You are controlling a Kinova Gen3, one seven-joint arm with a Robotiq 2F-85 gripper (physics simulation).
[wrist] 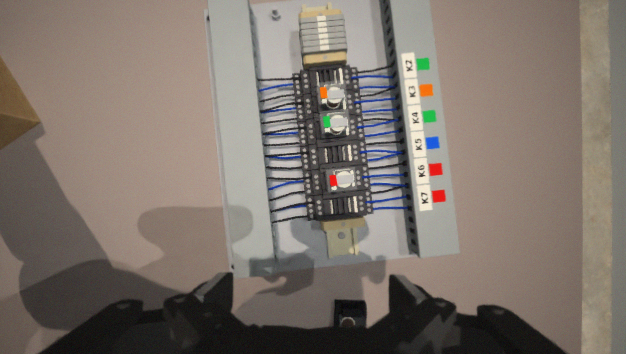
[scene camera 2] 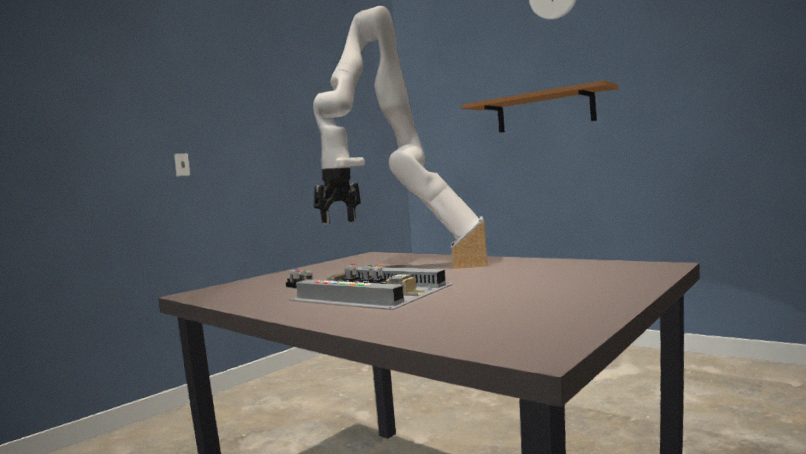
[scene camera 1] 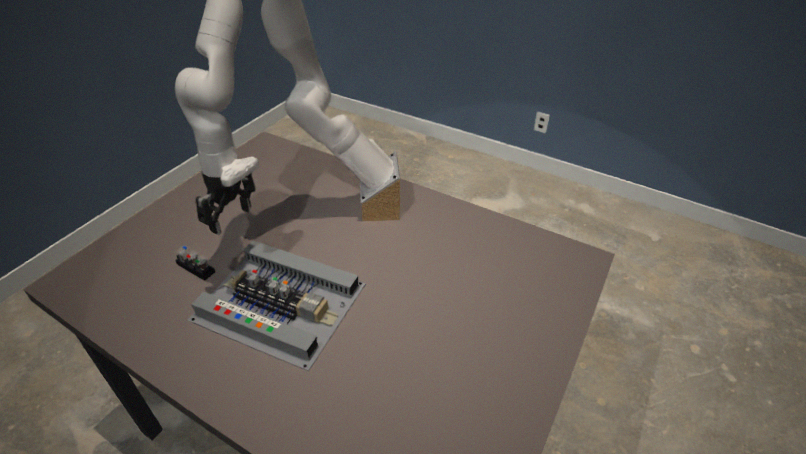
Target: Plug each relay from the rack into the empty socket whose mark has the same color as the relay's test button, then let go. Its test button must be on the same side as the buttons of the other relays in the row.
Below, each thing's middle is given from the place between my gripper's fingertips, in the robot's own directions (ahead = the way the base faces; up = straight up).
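Hand 5 cm short of the grey panel plate [scene camera 1: 323, 331], 11 cm to the right of it, 17 cm above it.
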